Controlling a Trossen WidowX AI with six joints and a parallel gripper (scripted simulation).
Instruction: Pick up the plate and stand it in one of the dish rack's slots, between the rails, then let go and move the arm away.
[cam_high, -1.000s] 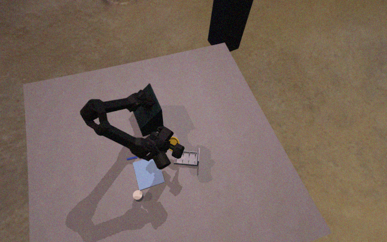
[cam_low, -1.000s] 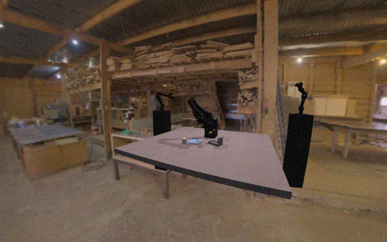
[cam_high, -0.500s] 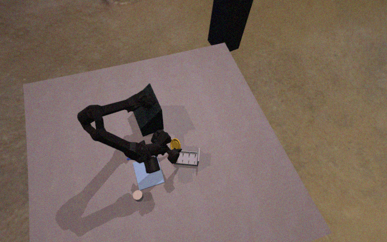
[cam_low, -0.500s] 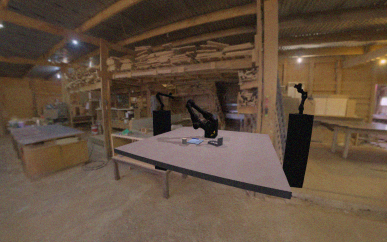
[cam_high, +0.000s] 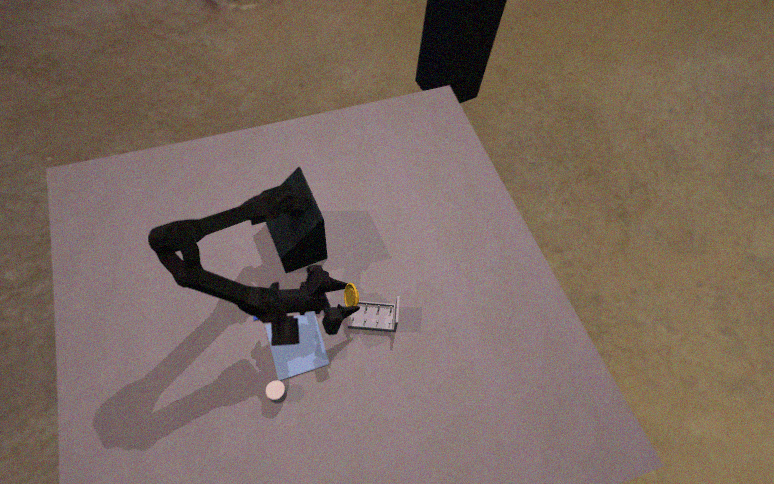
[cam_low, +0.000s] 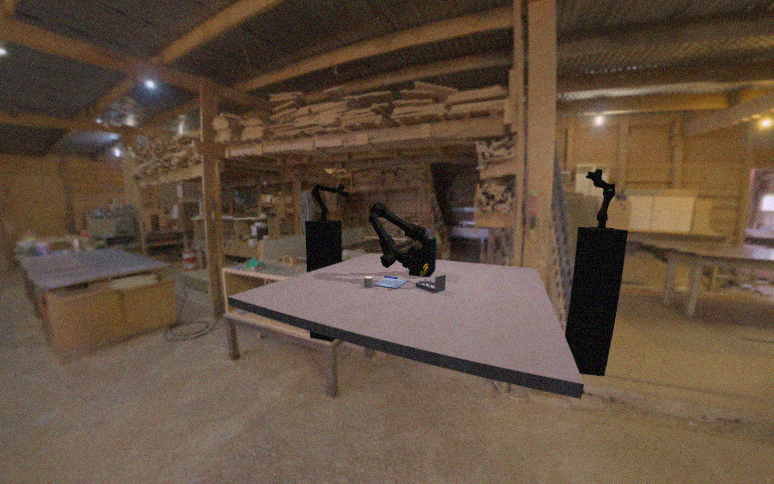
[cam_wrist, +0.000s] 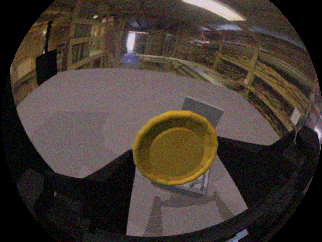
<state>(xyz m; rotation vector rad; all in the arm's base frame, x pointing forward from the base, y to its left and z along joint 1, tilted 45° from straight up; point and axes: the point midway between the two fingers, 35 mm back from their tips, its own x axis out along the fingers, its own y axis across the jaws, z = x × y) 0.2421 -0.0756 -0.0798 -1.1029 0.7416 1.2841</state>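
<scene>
My gripper tip is now 50 mm short of the grey dish rack, 30 mm to the right of it and 50 mm above it. Also, from my gripper tip: light blue mat 30 mm ahead, 180 mm to the right, 70 mm below; then blue spoon 80 mm behind, 200 mm to the right, 70 mm below; then yellow plate 10 mm to the right.
</scene>
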